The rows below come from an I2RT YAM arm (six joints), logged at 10 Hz.
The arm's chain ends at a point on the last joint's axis. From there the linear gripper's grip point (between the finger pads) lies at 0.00 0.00 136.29 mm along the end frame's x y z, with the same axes.
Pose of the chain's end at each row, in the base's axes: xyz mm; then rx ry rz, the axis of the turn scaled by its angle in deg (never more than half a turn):
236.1, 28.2, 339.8, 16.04, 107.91, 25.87
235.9, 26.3, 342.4, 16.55, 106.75, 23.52
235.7, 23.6, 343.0, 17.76, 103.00, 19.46
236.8, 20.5, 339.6, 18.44, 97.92, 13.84
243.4, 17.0, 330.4, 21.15, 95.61, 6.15
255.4, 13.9, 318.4, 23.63, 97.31, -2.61
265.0, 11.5, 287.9, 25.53, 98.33, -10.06
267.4, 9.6, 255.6, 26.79, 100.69, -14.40
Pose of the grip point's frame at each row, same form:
363.8, 51.8, 298.5, 16.04, 107.91, 25.87
365.0, 45.0, 302.9, 16.55, 106.75, 23.52
367.8, 32.7, 310.6, 17.76, 103.00, 19.46
371.3, 17.6, 317.6, 18.44, 97.92, 13.84
377.0, -2.6, 311.8, 21.15, 95.61, 6.15
384.7, -21.8, 294.4, 23.63, 97.31, -2.61
389.3, -37.5, 261.0, 25.53, 98.33, -10.06
387.3, -46.4, 223.1, 26.79, 100.69, -14.40

